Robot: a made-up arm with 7 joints.
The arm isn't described. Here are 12 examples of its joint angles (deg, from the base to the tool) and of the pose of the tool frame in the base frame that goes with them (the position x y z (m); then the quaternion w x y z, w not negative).
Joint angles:
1: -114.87 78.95 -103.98 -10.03 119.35 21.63 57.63
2: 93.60 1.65 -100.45 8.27 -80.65 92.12 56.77
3: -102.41 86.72 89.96 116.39 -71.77 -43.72 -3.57
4: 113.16 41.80 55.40 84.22 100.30 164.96 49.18
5: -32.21 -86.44 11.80 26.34 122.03 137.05 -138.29
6: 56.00 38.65 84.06 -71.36 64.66 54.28 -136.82
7: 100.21 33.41 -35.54 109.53 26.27 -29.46 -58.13
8: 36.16 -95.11 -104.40 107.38 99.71 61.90 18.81
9: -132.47 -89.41 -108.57 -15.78 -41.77 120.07 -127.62
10: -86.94 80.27 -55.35 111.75 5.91 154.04 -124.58
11: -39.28 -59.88 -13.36 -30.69 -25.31 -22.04 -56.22
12: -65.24 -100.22 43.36 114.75 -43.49 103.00 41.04
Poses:
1: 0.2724 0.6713 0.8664 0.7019 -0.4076 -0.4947 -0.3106
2: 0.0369 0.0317 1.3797 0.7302 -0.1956 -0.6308 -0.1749
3: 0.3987 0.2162 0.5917 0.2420 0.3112 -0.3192 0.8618
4: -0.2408 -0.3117 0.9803 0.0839 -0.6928 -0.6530 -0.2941
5: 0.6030 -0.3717 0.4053 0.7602 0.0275 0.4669 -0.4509
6: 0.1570 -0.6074 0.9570 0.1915 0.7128 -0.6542 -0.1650
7: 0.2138 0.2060 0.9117 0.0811 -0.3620 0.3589 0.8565
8: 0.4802 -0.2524 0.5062 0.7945 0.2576 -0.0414 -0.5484
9: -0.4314 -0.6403 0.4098 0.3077 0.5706 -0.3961 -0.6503
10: -0.3549 0.2740 0.8096 0.3535 0.1720 -0.2020 0.8970
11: 0.3992 -0.4405 1.1269 0.6506 -0.2787 0.6275 -0.3244
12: 0.3175 -0.1806 0.2075 0.5759 0.6642 0.4763 0.0131
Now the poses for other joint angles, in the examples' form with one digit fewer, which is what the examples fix.
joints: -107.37 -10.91 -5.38 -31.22 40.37 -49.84 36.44
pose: -0.014 -0.072 1.324 0.672 0.312 0.103 -0.664
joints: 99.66 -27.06 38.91 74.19 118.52 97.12 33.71
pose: -0.384 0.382 0.893 0.126 0.394 0.909 0.056
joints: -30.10 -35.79 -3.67 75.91 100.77 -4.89 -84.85
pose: 0.621 -0.329 0.659 0.841 0.238 0.037 0.484
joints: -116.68 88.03 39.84 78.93 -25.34 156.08 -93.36
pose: 0.356 0.406 0.802 0.489 0.814 0.277 0.144
